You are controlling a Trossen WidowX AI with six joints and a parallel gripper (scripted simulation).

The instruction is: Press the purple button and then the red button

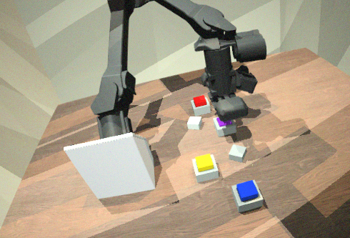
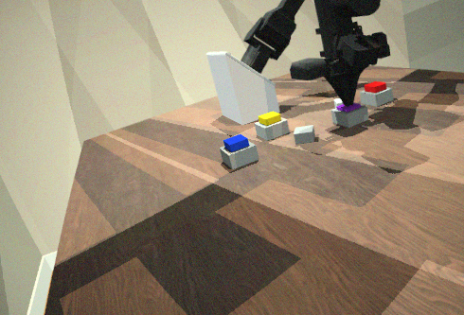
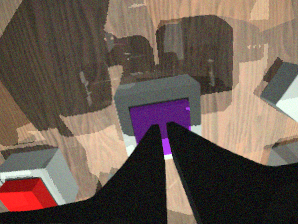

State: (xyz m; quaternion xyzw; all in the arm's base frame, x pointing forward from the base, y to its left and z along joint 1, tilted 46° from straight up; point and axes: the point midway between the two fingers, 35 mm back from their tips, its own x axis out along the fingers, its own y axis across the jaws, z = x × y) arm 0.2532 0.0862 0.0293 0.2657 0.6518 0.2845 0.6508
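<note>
Right now my gripper tip is 1 cm above the purple button. Round my gripper tip: red button (5 cm behind, 11 cm to the left); then white block (8 cm behind, 4 cm to the left, 2 cm below); then yellow button (8 cm behind, 13 cm to the right).
</note>
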